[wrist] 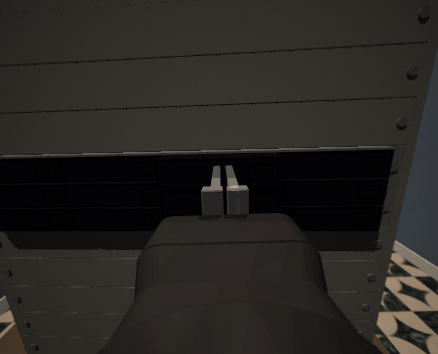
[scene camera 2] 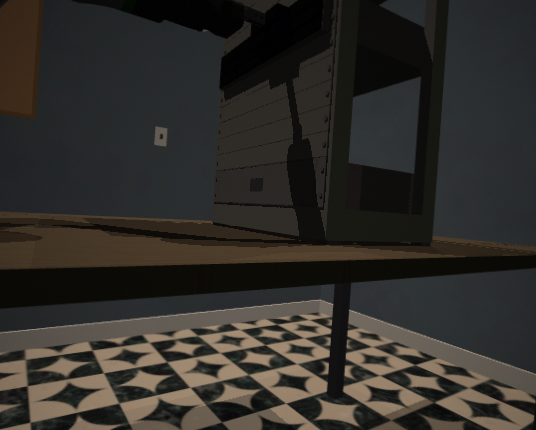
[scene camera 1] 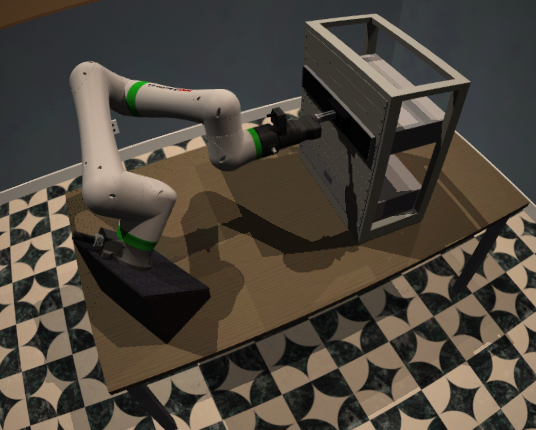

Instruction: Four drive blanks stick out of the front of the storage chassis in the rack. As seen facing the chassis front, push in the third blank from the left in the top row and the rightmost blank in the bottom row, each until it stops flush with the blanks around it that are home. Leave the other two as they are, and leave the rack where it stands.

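Frame: origin at the arm's base, x down, y back, z left, level; centimetres.
Where they show: gripper, fingertip midpoint: [wrist: 223, 178] [scene camera 2: 263, 20] [scene camera 1: 334, 114]; arm's base, link origin: [scene camera 1: 127, 258].
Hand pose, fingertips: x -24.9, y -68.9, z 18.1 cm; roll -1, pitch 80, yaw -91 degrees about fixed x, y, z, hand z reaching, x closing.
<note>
Things, the pixels of their top centre, and the offset from my fingertips. "*": a spot on its surface instead. Level surfaces: height alone.
- storage chassis, surface spot: [scene camera 2: 240, 65] [scene camera 1: 318, 97] * dx +4.1, dy -0.9, dz +15.7 cm
- top row, surface spot: [wrist: 187, 172] * dx -0.5, dy +0.1, dz +3.1 cm
- rightmost bottom-row blank, top centre: [wrist: 305, 188] dx +4.0, dy -10.0, dz -9.3 cm
- wooden table, surface height: dx +44.5 cm
The storage chassis [scene camera 1: 318, 94] [scene camera 2: 240, 65] is a wide black band across the rack [scene camera 1: 420, 51] [scene camera 2: 342, 125] front. In the wrist view its blanks are very dark, in three rows and four columns. The third blank in the top row [wrist: 187, 172] looks larger than its neighbours and seems to stand out. The rightmost bottom-row blank [wrist: 350, 219] shows at the lower right; its depth cannot be told. My gripper [scene camera 1: 334, 115] [wrist: 223, 178] is shut and empty, its tips in front of that third top blank; contact cannot be told. The gripper body hides part of the bottom row.
Grey filler panels [scene camera 2: 270, 125] [wrist: 210, 80] cover the rack front above and below the chassis. The rack stands on the wooden table [scene camera 1: 270, 175] [scene camera 2: 150, 255]. The arm [scene camera 1: 175, 102] reaches over the table from its dark base [scene camera 1: 165, 295]. Walls stand behind.
</note>
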